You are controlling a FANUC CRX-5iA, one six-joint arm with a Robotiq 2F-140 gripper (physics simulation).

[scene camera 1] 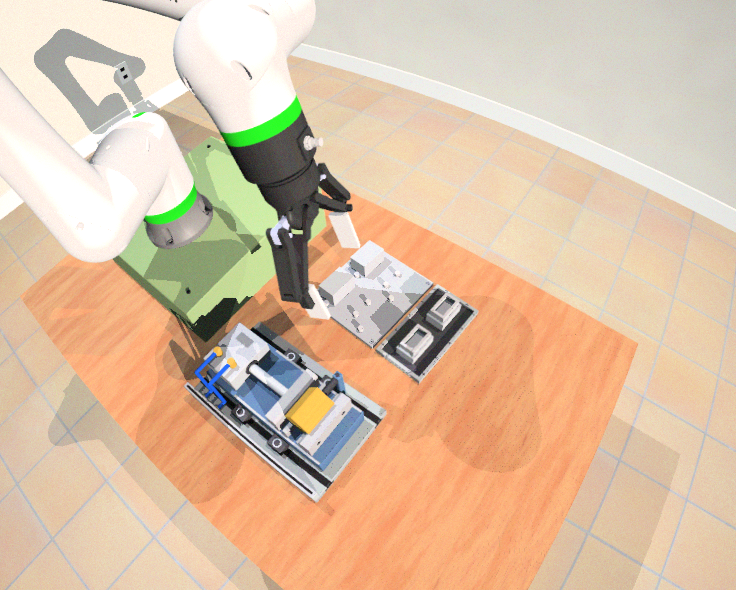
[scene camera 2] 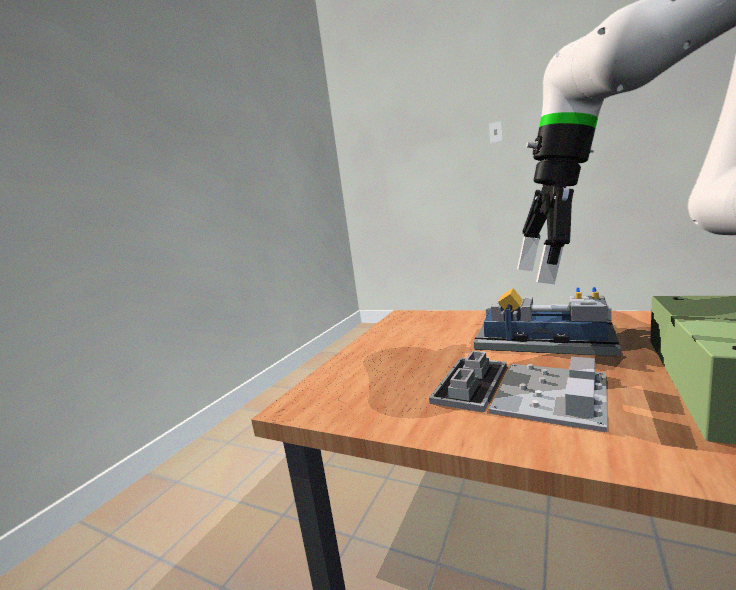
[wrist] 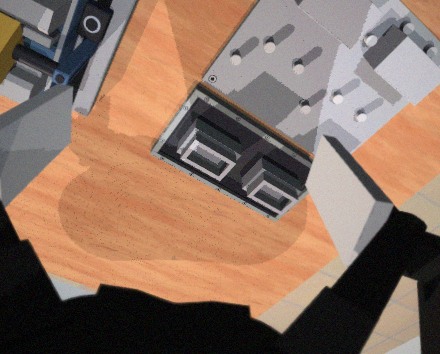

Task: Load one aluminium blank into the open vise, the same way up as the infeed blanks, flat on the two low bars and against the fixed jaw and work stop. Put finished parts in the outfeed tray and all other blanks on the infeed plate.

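Frame: origin at the arm's base, x ahead, y left, z up, level; millimetres.
Seen in the pictures: gripper, fingertip midpoint: point(scene camera 1: 336, 279) point(scene camera 2: 534, 276) point(wrist: 195, 137); arm's base, origin of the base link: point(scene camera 1: 180, 221).
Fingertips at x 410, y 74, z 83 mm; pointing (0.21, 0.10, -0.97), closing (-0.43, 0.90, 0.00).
Offsets run from my fingertips to a thing's top centre. "spot": to the spot under its first point. Level surfaces: height alone.
A yellow block {155 mm right, 84 mm ahead, 70 mm down} point(scene camera 1: 310, 409) point(scene camera 2: 509, 299) point(wrist: 9, 45) sits tilted between the jaws of the vise {166 mm right, 14 mm ahead, 93 mm down} point(scene camera 1: 334, 445) point(scene camera 2: 534, 330). How it meets the low bars and stop is hidden. Two light grey blanks {158 mm left, 90 mm back, 149 mm down} point(scene camera 1: 367, 259) {67 mm left, 87 mm back, 149 mm down} point(scene camera 1: 336, 287) point(scene camera 2: 579, 396) stand at one side of the infeed plate {113 mm left, 40 mm back, 184 mm down} point(scene camera 1: 380, 313) point(scene camera 2: 512, 408) point(wrist: 270, 95); one blank {spot: 150 mm left, 94 mm back, 148 mm down} point(wrist: 410, 65) shows in the wrist view. Two hollow-topped parts {spot: 71 mm left, 105 mm ahead, 165 mm down} point(scene camera 1: 414, 342) {spot: 162 mm left, 102 mm ahead, 166 mm down} point(scene camera 1: 443, 309) point(scene camera 2: 463, 382) point(wrist: 207, 160) point(wrist: 270, 195) stand in the outfeed tray point(scene camera 1: 397, 367) point(scene camera 2: 457, 404) point(wrist: 215, 185). My gripper point(scene camera 1: 334, 279) point(scene camera 2: 536, 275) point(wrist: 195, 137) is open and empty, above the table.
Several short pins stand on the infeed plate. Blue hose fittings {spot: 234 mm right, 57 mm back, 82 mm down} point(scene camera 1: 211, 381) rise at the vise's rear end. The green robot base point(scene camera 1: 202, 264) point(scene camera 2: 694, 368) stands beside the vise and plate. The tray lies alongside the plate on the wooden table {192 mm down} point(scene camera 1: 491, 491) point(scene camera 2: 344, 393).
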